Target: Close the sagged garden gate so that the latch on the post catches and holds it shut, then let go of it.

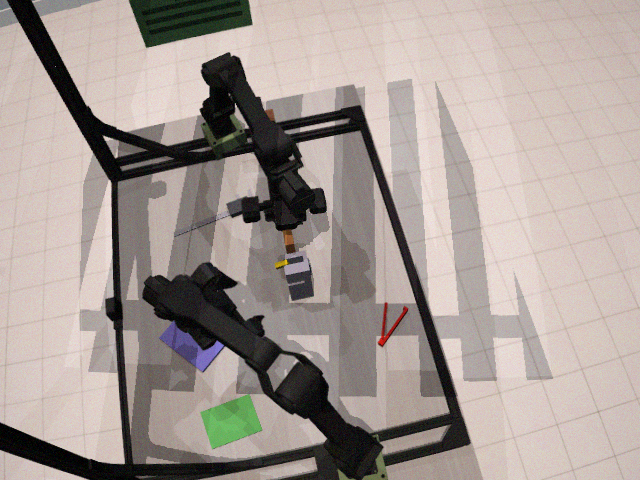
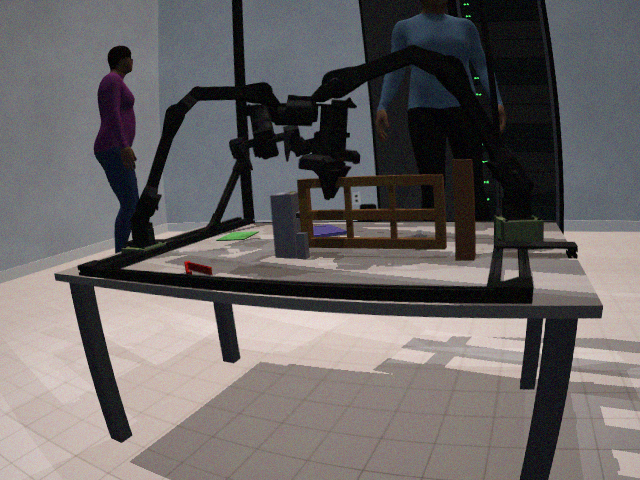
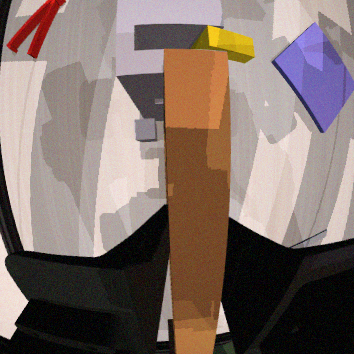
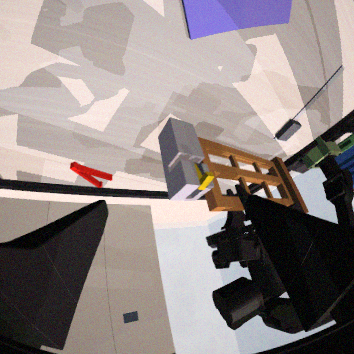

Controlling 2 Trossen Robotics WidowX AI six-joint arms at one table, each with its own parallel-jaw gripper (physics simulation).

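Places are measured from the left arm's base along level axes (x ahead, y left, z up), in metres.
Where they show: left gripper, fingertip midpoint: (image 1: 286, 229) (image 2: 329, 198) (image 4: 231, 186); right gripper, fingertip midpoint: (image 1: 249, 300) (image 2: 269, 164) (image 4: 178, 204); left arm's base, origin of the base link: (image 1: 222, 127) (image 2: 518, 217) (image 4: 325, 160); right arm's base, origin of the base link: (image 1: 360, 461) (image 2: 144, 245).
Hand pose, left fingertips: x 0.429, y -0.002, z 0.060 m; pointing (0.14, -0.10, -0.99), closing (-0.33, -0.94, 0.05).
Note:
Each offset is from my left fingertips to the top centre of the thing. "spot": to the spot under its first point.
The brown wooden gate @[0.019 m left, 0.059 m back, 0.046 m up] (image 1: 288, 240) (image 2: 372, 212) (image 3: 197, 150) stands upright between the brown hinge post @[spot: 0.110 m left, 0.274 m back, 0.015 m down] (image 2: 463, 206) and the grey latch post @[spot: 0.028 m right, 0.123 m ahead, 0.046 m down] (image 1: 301, 284) (image 2: 284, 227) (image 3: 170, 10) (image 4: 175, 145). Its free end is close by the latch post. A yellow latch piece @[spot: 0.055 m right, 0.084 m ahead, 0.014 m up] (image 1: 280, 264) (image 3: 230, 45) (image 4: 205, 181) sticks out of the post's side at the gate's end; whether it has caught is unclear. My left gripper (image 2: 329, 193) (image 3: 185, 210) is shut on the gate's top rail. My right gripper (image 1: 245, 303) (image 4: 178, 204) is open and empty, raised above the table and apart from the gate.
A purple sheet @[0.291 m right, 0.081 m ahead, 0.114 m down] (image 1: 206, 359) (image 3: 317, 80) (image 4: 237, 15) and a green sheet @[0.314 m right, 0.313 m ahead, 0.121 m down] (image 1: 231, 421) (image 2: 237, 236) lie flat. A red V-shaped item @[spot: 0.085 m left, 0.306 m ahead, 0.108 m down] (image 1: 383, 335) (image 2: 198, 268) (image 3: 37, 25) (image 4: 90, 174) lies near the black frame. A grey block with a thin rod @[spot: 0.064 m right, 0.183 m back, 0.105 m down] (image 4: 288, 130) lies behind the gate.

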